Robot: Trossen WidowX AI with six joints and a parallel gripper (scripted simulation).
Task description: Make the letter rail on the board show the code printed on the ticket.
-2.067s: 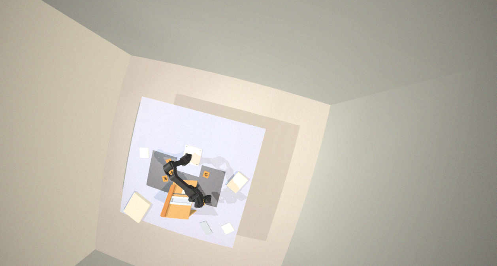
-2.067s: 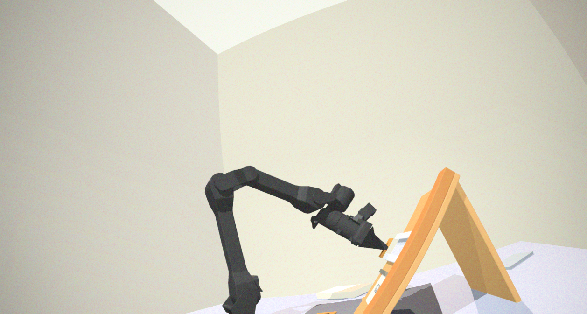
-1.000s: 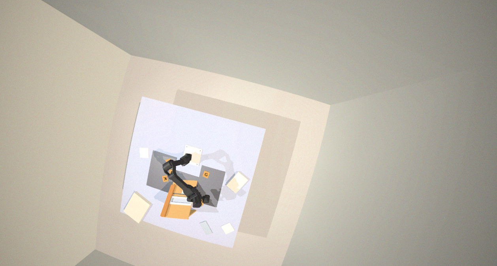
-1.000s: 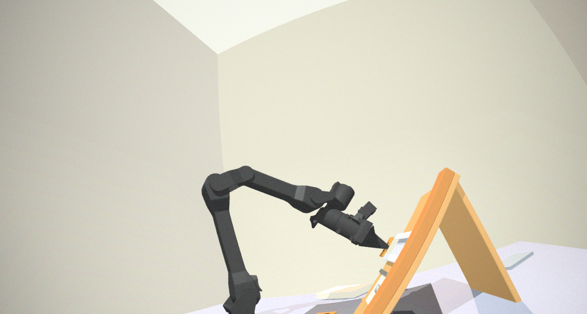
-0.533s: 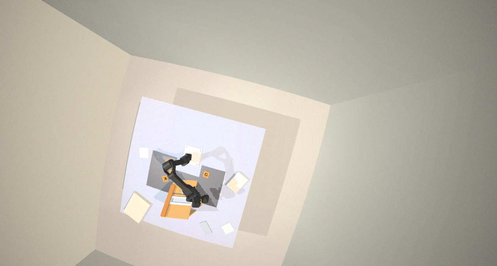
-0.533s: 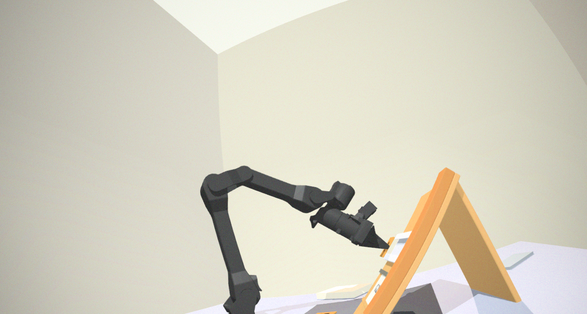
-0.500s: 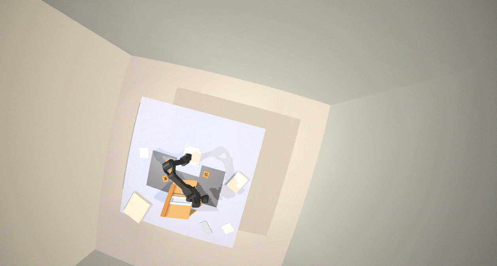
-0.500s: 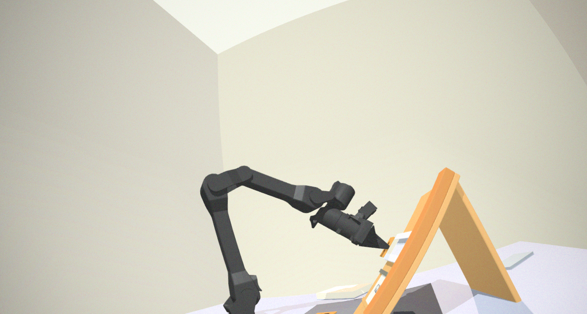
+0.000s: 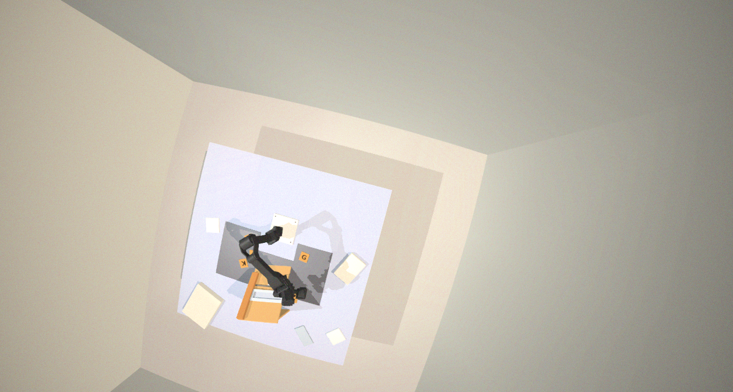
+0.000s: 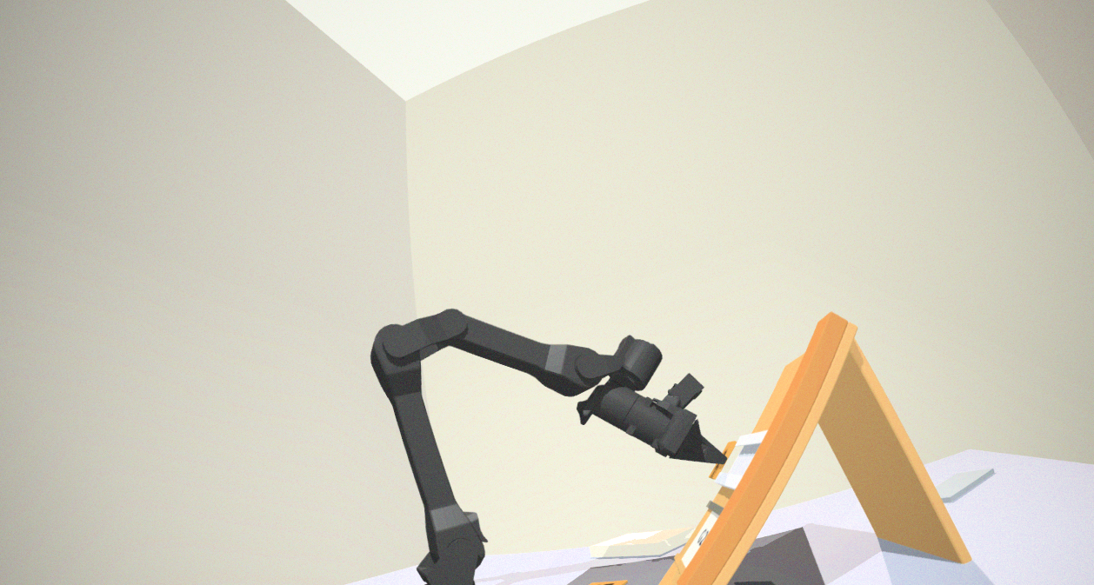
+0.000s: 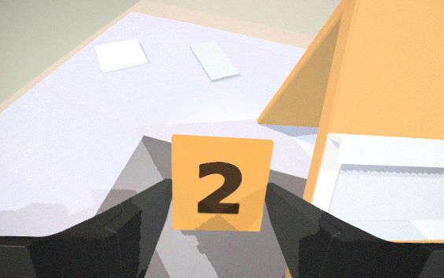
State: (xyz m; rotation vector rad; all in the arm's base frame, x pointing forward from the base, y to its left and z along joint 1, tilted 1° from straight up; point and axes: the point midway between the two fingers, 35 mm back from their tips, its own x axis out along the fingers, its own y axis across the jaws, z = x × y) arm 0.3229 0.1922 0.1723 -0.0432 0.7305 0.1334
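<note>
Now: the white ticket 40 mm behind my gripper tip, 150 mm to the right of it and 80 mm below it. Round my gripper tip: grey slab 370 mm ahead, 60 mm to the left, 160 mm below; then grey mat 140 mm behind, 210 mm to the right, 160 mm below.
</note>
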